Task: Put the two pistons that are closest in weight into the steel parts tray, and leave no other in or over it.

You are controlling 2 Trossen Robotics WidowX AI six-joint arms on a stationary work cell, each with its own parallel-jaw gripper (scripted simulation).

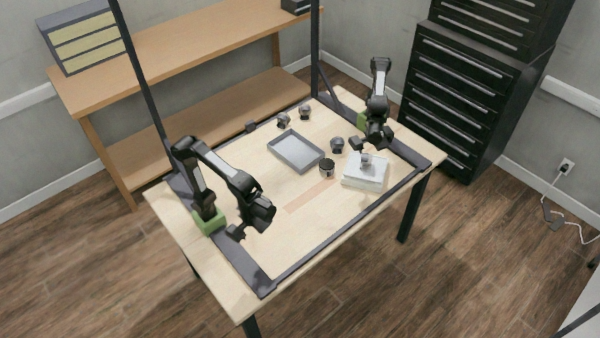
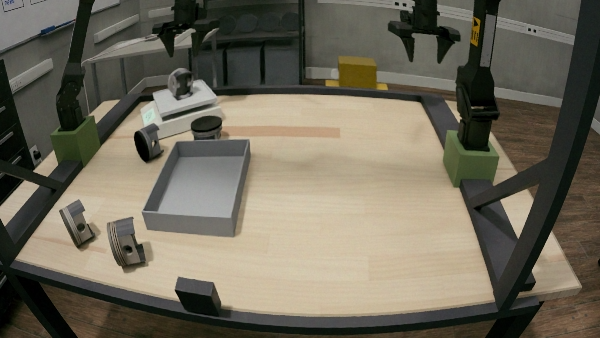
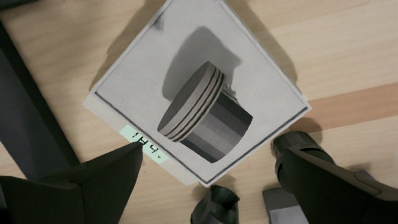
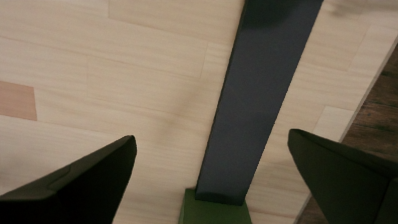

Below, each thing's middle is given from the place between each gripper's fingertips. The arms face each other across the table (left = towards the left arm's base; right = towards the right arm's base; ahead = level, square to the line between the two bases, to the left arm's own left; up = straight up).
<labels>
My left hand is 15 cm above the grey pan (image 2: 166, 101), 1 cm to the right of it and 1 cm past it. From my left hand the other things lie so: white scale (image 2: 179, 122) (17 cm below, 2 cm to the left, 2 cm behind); steel parts tray (image 2: 199, 178) (32 cm behind, 19 cm below, 14 cm to the right).
Now: right hand 45 cm to the right of the steel parts tray, 34 cm past it and 19 cm above it. From my right hand the other things lie so: white scale 61 cm to the left, 16 cm below, 3 cm behind; grey pan 60 cm to the left, 14 cm below, 3 cm behind.
</labels>
